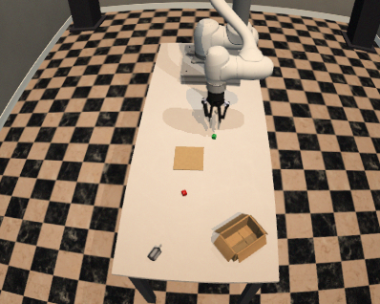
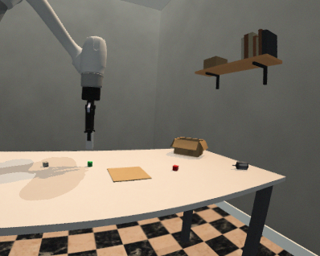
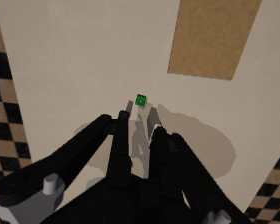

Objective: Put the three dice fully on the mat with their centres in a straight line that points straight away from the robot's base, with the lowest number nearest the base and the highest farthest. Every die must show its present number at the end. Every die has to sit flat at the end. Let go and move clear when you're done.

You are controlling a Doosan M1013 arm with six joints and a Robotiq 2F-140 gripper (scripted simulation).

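Now: hand 10 cm above the green die. Also, from my hand: red die 35 cm ahead, 10 cm below, 9 cm to the right; white die 18 cm behind, 10 cm below; tan mat 15 cm ahead, 11 cm to the right, 11 cm below.
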